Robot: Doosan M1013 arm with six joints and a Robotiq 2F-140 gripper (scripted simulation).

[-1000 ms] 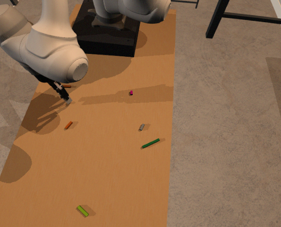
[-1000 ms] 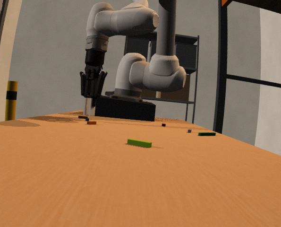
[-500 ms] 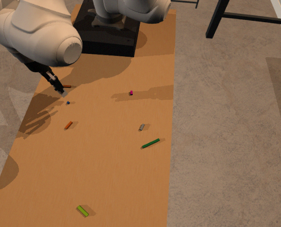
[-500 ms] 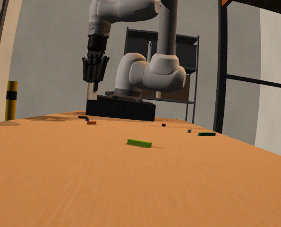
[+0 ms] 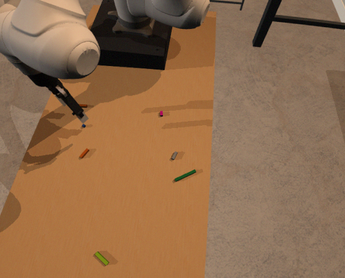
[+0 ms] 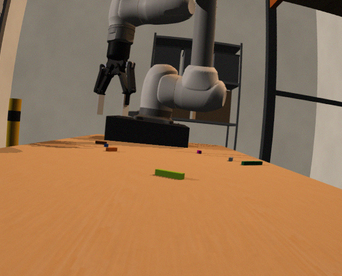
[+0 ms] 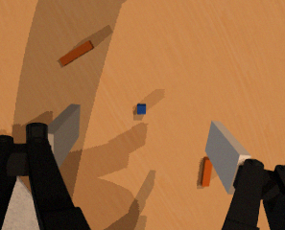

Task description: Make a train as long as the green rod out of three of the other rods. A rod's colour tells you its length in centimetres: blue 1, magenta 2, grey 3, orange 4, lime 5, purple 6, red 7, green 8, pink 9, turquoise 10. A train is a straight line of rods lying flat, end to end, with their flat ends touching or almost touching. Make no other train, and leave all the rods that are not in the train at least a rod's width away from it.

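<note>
Right now my hand is 37 cm to the right of the grey rod, 12 cm above it and 8 cm short of it. Also, from my hand: green rod 42 cm to the left, 14 cm ahead, 12 cm below; then magenta rod 29 cm to the left, 12 cm below, 9 cm behind; then blue rod 12 cm below, 1 cm to the right, 1 cm ahead.
</note>
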